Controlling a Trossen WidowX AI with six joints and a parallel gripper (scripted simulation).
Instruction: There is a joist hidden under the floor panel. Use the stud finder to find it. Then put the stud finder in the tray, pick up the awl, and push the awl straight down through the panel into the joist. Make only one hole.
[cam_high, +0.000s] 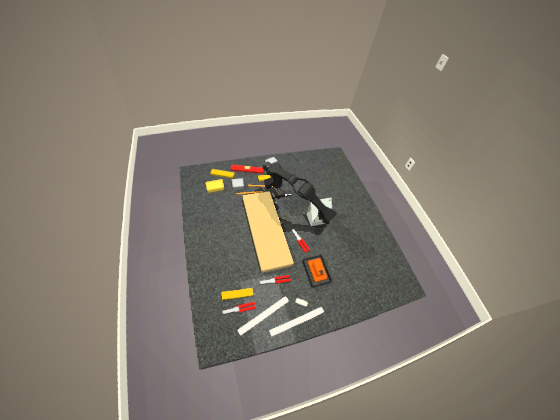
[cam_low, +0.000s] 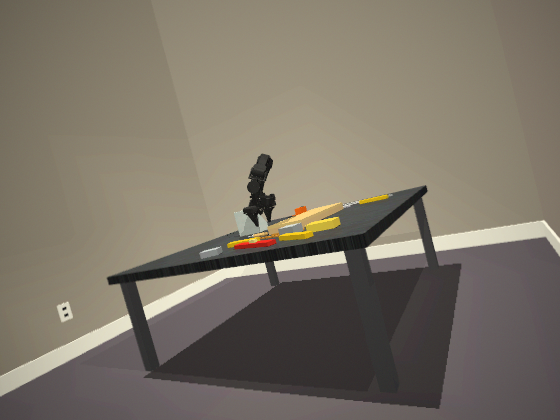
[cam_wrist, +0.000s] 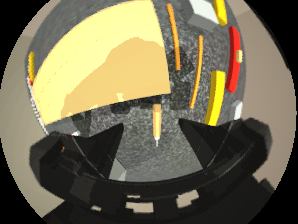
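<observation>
The awl is 6 cm behind my gripper tip, 4 cm below it and 1 cm to the right of it. Round my gripper tip: dark tray (55 cm to the left, 9 cm behind, 4 cm below); then grey block (23 cm ahead, 16 cm to the right, 3 cm below); then red level (29 cm to the right, 14 cm ahead, 4 cm below).
</observation>
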